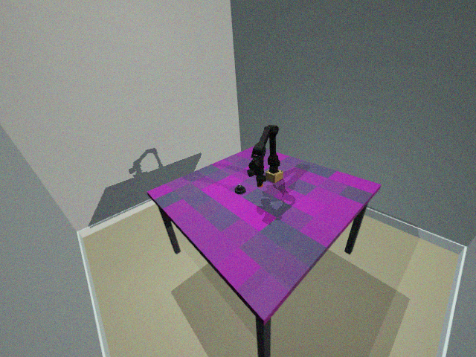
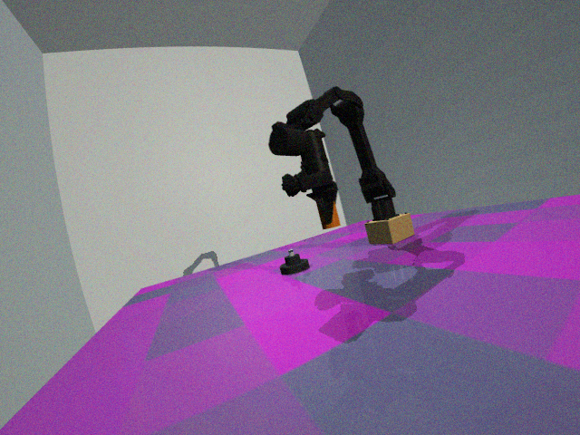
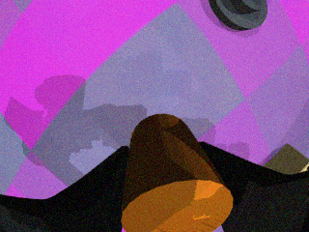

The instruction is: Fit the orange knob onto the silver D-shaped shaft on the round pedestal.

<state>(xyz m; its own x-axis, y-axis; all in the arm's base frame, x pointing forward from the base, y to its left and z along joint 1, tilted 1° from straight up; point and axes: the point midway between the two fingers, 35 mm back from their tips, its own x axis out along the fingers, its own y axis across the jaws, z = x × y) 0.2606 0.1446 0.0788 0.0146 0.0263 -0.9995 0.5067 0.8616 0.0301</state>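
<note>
Now: the round pedestal 60 mm ahead of my gripper tip, 170 mm to the right of it and 90 mm below it. Round my gripper tip: orange knob 30 mm above.
</note>
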